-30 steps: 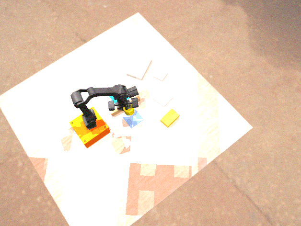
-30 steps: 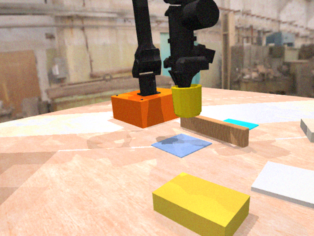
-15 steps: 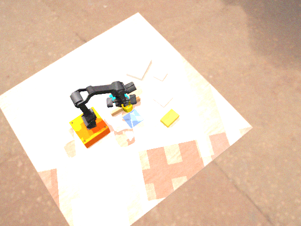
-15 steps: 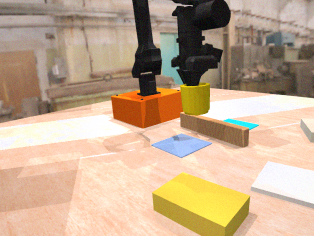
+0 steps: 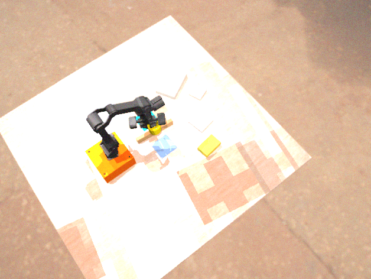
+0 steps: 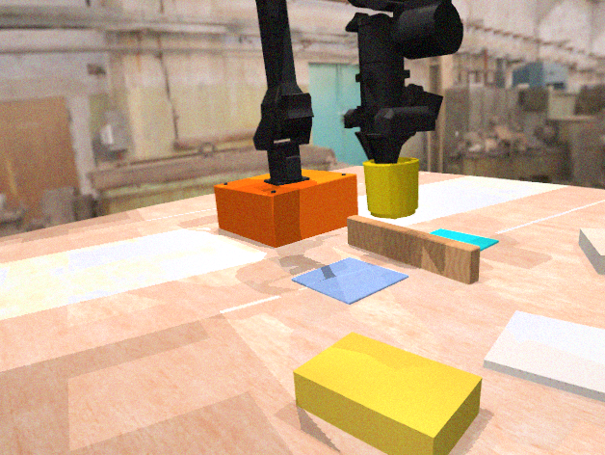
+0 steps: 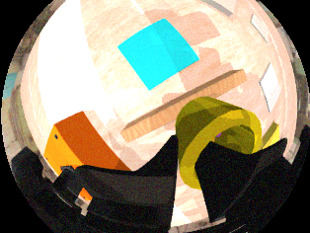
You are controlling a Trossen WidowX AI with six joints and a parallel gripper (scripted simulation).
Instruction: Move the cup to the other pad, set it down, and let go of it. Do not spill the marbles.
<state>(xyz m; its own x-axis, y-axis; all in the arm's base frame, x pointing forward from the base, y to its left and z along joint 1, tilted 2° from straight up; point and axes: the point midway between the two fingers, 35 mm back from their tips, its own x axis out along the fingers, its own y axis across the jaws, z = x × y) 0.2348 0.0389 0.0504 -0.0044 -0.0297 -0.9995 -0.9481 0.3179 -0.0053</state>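
My gripper tip is now 20 mm short of the cyan pad, 110 mm to the right of it and 110 mm above it. Also, from my gripper tip: wooden bar: 30 mm ahead, 10 mm to the left, 90 mm below; yellow cup: 20 mm ahead, 10 mm to the right; blue pad: 40 mm ahead, 90 mm to the right, 110 mm below.
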